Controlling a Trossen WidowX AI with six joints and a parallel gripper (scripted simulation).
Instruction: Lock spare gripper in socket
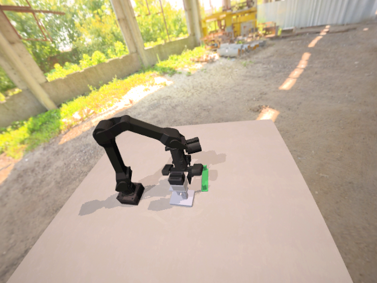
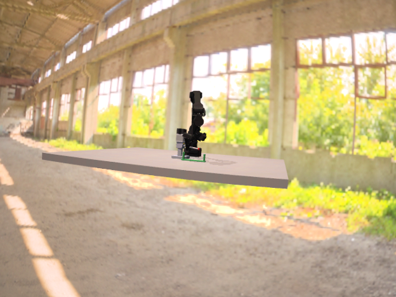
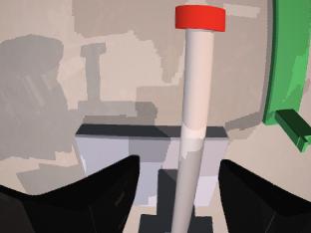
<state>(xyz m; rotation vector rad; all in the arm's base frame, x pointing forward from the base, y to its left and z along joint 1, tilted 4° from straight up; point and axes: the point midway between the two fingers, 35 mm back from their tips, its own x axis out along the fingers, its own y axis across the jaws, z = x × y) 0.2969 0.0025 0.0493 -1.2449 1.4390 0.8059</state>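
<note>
The grey mount lies 20 mm behind my gripper tip and 40 mm to the right of it. Round my gripper tip: green cradle: 90 mm ahead, 40 mm to the left, 30 mm below; then spare gripper: 10 mm behind, 50 mm to the right, 70 mm above.
</note>
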